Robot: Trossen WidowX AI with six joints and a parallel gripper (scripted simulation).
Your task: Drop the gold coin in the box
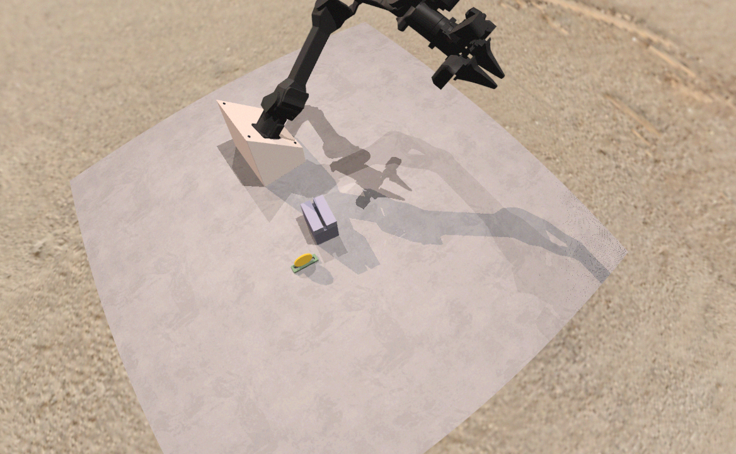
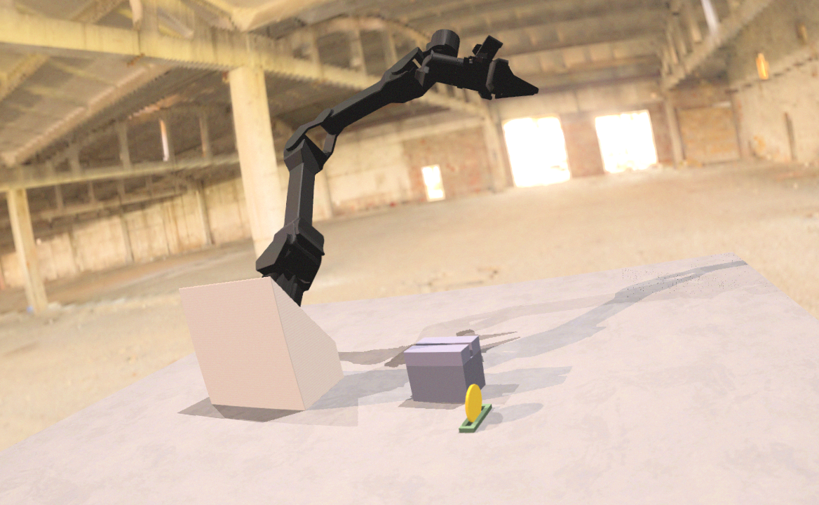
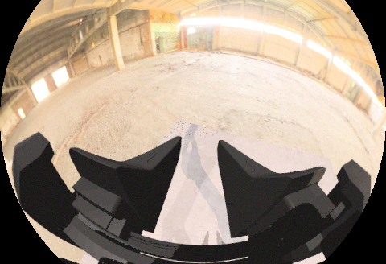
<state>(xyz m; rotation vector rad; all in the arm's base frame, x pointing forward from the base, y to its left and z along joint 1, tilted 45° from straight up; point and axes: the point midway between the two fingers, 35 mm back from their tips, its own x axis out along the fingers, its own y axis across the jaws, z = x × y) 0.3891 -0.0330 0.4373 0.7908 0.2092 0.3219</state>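
Now: gripper tip 140 mm past the coin, 420 mm to the left of it and 400 mm above it.
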